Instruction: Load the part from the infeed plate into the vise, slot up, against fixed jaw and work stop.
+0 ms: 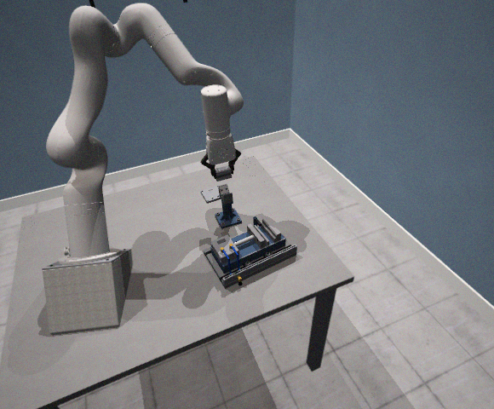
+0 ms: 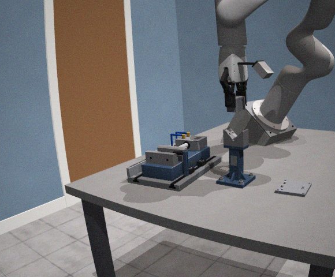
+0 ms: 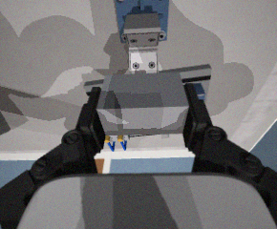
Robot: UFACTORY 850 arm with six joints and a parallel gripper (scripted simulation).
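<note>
Right now my hand is 10 mm to the left of the part and 10 mm above it. The rest, counted from my hand: moving jaw (80 mm ahead, 200 mm to the right, 170 mm below); white cylinder rod (30 mm ahead, 220 mm to the right, 170 mm below); work stop (100 mm ahead, 150 mm to the right, 160 mm below).
</note>
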